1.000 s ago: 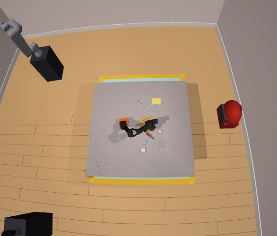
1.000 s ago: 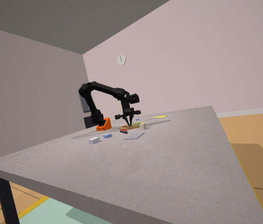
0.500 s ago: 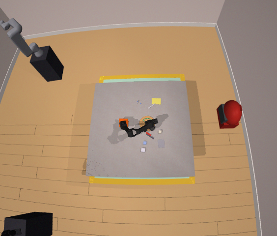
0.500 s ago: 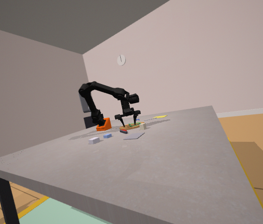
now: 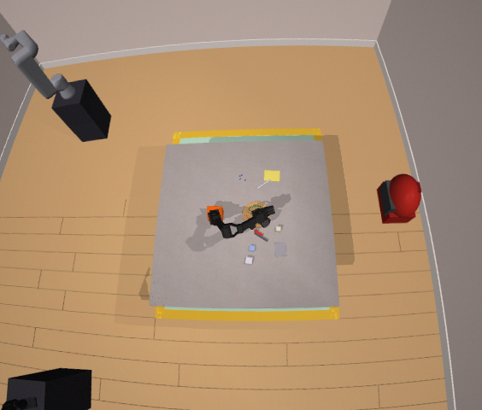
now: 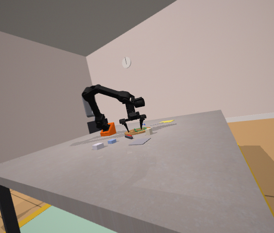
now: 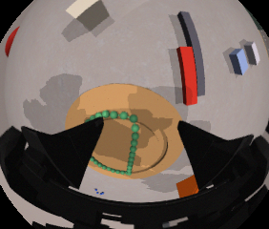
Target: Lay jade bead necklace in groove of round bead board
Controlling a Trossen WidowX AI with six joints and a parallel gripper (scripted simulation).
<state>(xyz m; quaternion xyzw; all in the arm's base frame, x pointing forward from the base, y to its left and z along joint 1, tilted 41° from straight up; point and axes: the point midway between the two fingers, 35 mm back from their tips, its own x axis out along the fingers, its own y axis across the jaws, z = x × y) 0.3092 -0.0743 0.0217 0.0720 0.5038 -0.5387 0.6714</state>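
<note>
The round wooden bead board is 6 cm to the left of my gripper tip, 1 cm below it and 1 cm behind it. Round my gripper tip: beige cube 13 cm ahead, 7 cm to the right; red-handled tool 9 cm to the right, 1 cm below; blue block 19 cm to the right, 6 cm behind, 1 cm below.
</note>
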